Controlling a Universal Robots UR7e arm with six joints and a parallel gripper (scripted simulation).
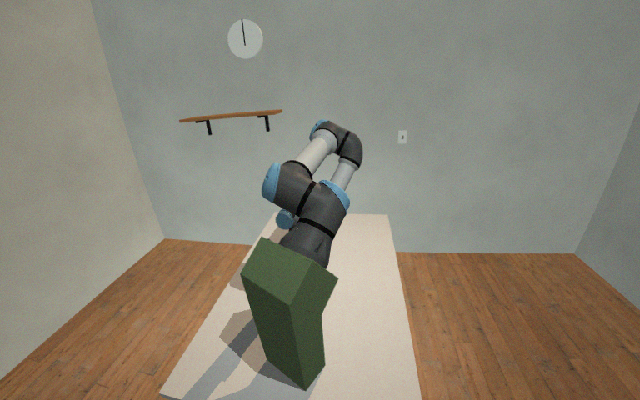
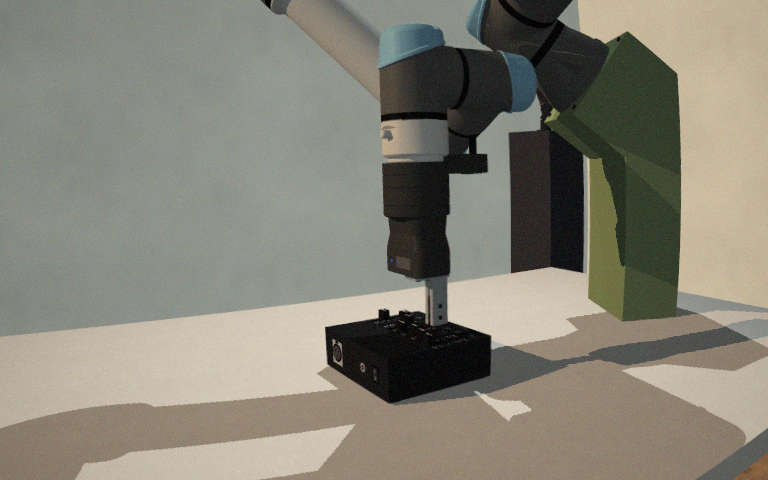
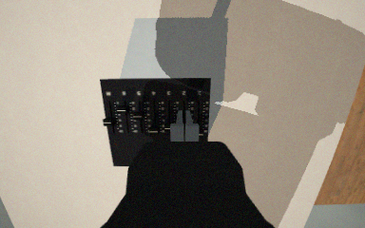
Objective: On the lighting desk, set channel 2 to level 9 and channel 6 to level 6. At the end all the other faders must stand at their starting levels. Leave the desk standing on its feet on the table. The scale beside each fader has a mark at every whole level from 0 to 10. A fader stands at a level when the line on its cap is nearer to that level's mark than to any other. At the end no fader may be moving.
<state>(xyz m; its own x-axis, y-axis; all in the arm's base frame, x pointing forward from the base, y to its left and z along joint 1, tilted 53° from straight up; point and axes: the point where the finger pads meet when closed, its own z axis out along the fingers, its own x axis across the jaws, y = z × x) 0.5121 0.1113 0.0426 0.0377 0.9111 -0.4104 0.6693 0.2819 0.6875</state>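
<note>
The fader cap lies 110 mm to the right of my hand and 20 mm below it.
</note>
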